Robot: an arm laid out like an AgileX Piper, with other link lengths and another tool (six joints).
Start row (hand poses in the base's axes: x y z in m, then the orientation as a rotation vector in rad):
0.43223 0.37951 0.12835 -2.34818 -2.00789 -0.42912
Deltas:
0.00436 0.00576 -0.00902 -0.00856 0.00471 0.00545
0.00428 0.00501 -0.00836 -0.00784 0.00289 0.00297
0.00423 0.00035 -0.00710 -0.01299 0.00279 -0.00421
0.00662 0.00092 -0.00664 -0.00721 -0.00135 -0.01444
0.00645 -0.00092 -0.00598 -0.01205 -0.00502 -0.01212
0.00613 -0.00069 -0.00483 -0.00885 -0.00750 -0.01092
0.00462 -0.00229 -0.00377 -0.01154 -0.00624 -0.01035
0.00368 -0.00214 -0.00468 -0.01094 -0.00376 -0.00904
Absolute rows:
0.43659 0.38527 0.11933 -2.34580 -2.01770 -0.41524
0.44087 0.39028 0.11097 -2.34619 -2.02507 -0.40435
0.44510 0.39063 0.10387 -2.35745 -2.02812 -0.38901
0.45172 0.39155 0.09723 2.37710 2.01694 0.38422
0.45817 0.39063 0.09125 2.37781 1.99600 0.37636
0.46430 0.38994 0.08642 2.37749 1.97652 0.37479
0.46892 0.38765 0.08265 2.37577 1.95756 0.36895
0.47260 0.38551 0.07797 2.37475 1.94150 0.36108

